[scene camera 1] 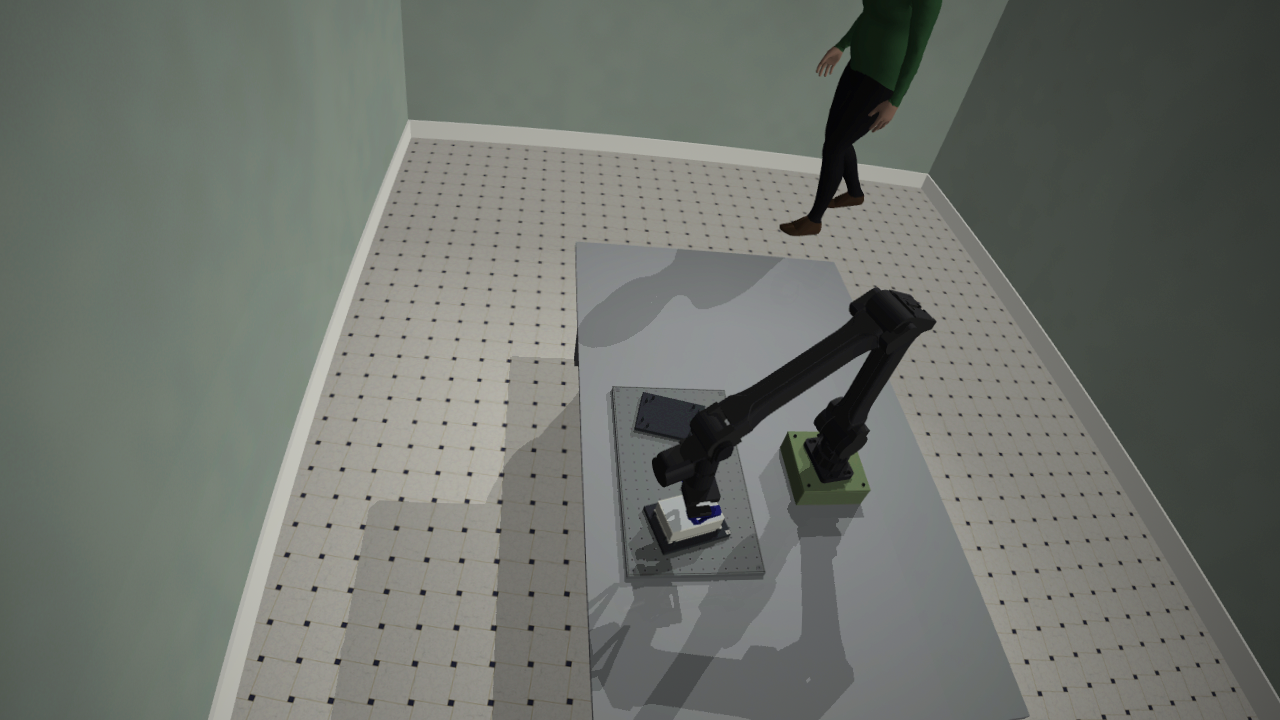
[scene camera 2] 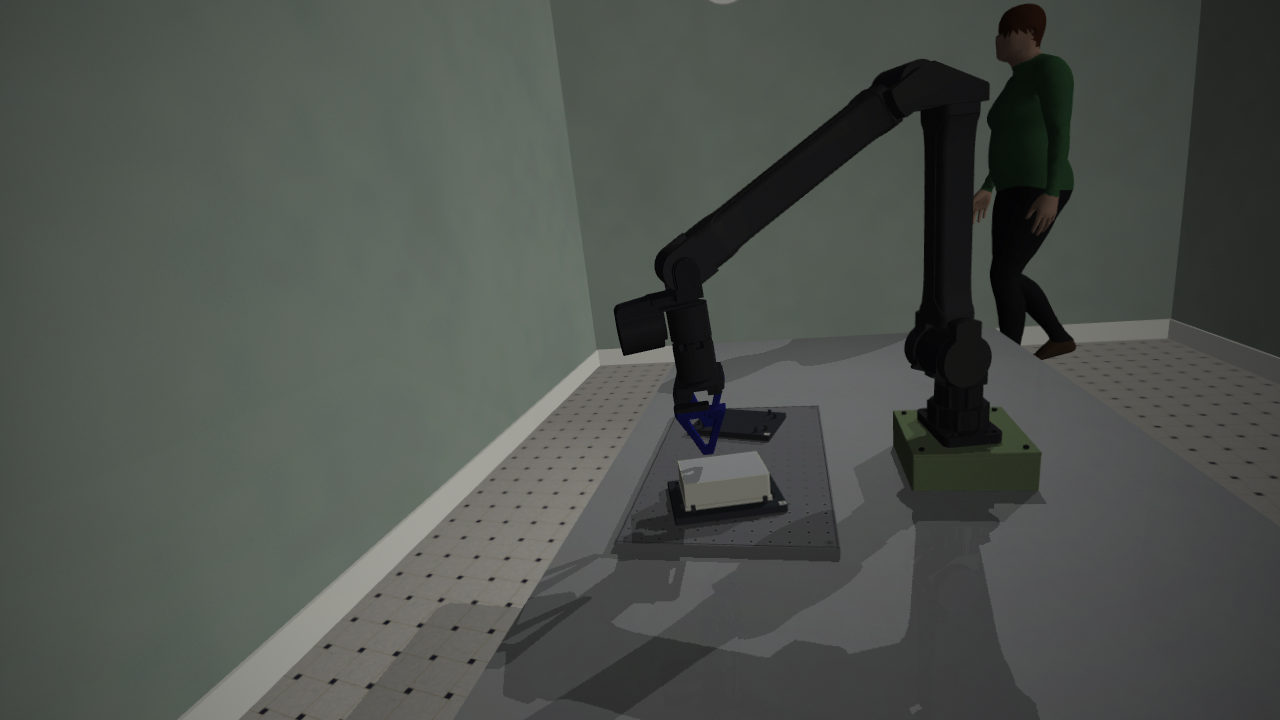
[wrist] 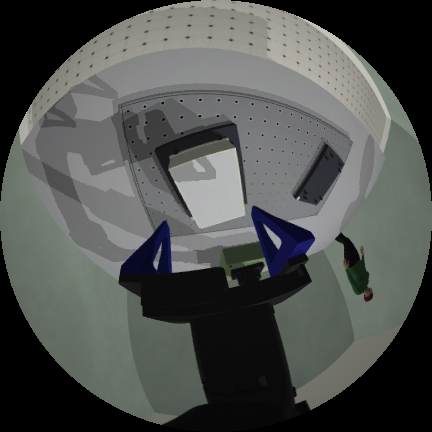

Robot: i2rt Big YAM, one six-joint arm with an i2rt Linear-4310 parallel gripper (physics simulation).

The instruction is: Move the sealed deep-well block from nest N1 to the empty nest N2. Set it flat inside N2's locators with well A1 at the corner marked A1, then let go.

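Pixels of known places: gripper, fingertip midpoint: (scene camera 1: 691,503) (scene camera 2: 708,439) (wrist: 209,216); arm's base at its link origin: (scene camera 1: 827,460) (scene camera 2: 957,429) (wrist: 246,269).
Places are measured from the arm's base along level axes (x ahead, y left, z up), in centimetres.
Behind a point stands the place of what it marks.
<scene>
The white sealed block (scene camera 1: 673,522) {x 42.4, y 10.1, z 0.4 cm} (scene camera 2: 726,483) {x 37.2, y 11.9, z -0.3 cm} (wrist: 212,192) {x 38.2, y 7.9, z 0.4 cm} lies in the dark nest N1 (scene camera 2: 683,516) {x 43.7, y 14.2, z -3.8 cm} (wrist: 225,132) {x 45.1, y 4.4, z -3.8 cm} and looks level. The dark nest N2 (scene camera 1: 664,415) {x 34.7, y -21.7, z -3.8 cm} (scene camera 2: 750,424) {x 30.8, y -18.6, z -3.8 cm} (wrist: 320,176) {x 34.3, y -19.5, z -3.8 cm} is empty, with small posts around its edge. A small pale mark shows at one corner of N2; its lettering is too small to read. My gripper (scene camera 1: 703,511) {x 39.1, y 9.1, z 5.5 cm} (scene camera 2: 708,438) {x 39.1, y 9.1, z 5.5 cm} (wrist: 209,216) {x 39.1, y 9.1, z 5.5 cm} is open and empty, its blue fingers pointing down. It is above the block, not touching it as far as I can see. In the wrist view the fingertips stand apart near the block's lower end.
Both nests sit on a perforated grey plate (scene camera 1: 633,483) {x 46.9, y -4.0, z -5.0 cm} (scene camera 2: 810,483) {x 24.1, y 4.8, z -5.0 cm} (wrist: 270,150) {x 40.9, y -3.8, z -5.0 cm} on the grey table (scene camera 1: 626,358) {x 38.9, y -44.2, z -6.3 cm} (scene camera 2: 1118,582) {x -4.7, y 31.1, z -6.3 cm}. The arm's green base block (scene camera 1: 827,492) {x 3.4, y 8.2, z -0.8 cm} (scene camera 2: 975,470) {x 0.9, y 8.5, z -2.9 cm} (wrist: 240,254) {x 8.6, y 1.8, z -2.8 cm} stands to the right of the plate. A person (scene camera 1: 881,53) (scene camera 2: 1029,125) (wrist: 356,270) is beyond the table.
</scene>
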